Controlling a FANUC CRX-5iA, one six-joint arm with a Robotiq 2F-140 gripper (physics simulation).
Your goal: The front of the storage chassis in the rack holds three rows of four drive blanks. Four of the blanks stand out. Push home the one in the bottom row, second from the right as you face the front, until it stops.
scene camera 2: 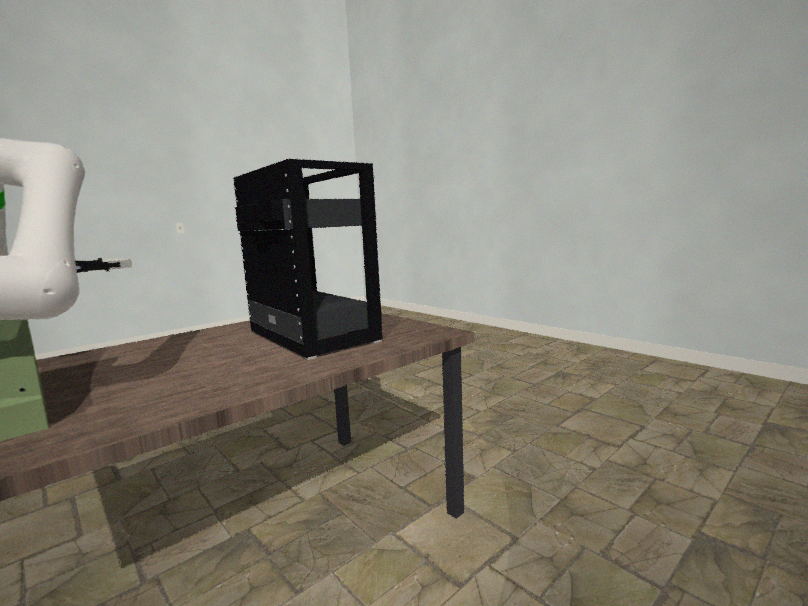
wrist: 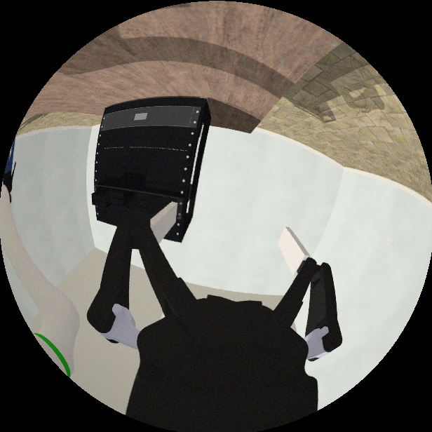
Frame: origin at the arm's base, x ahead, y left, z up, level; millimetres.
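Where they show: gripper, fingertip midpoint: [scene camera 2: 127,262].
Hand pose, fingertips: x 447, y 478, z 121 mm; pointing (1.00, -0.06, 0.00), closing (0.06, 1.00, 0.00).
After its pixels a point has its place.
The black rack [scene camera 2: 370,260] {x 1004, y -216, z 99 mm} [wrist: 185,162] stands upright on the table; in the wrist view it appears upside down. The storage chassis [scene camera 2: 332,213] {x 895, y -173, z 257 mm} [wrist: 110,197] sits in its upper part, with dark parts standing out from the front. The separate drive blanks, including the bottom-row one, are too dark to tell apart. My gripper [scene camera 2: 125,263] {x 447, y 478, z 121 mm} [wrist: 230,224] is open and empty, with pale pads wide apart. It points level, well in front of the rack and apart from it. In the wrist view its left finger overlaps the chassis end in line of sight.
A dark grey unit [scene camera 2: 283,320] {x 759, y -39, z -84 mm} [wrist: 170,116] with a light label sits at the rack's bottom. The wooden table [scene camera 2: 215,371] {x 515, y -58, z -189 mm} [wrist: 200,25] carries the rack near one end. The white arm [scene camera 2: 48,215] {x 200, y -69, z 271 mm} and green base [scene camera 2: 19,384] {x 91, y -105, z -87 mm} are at the left of the scene view.
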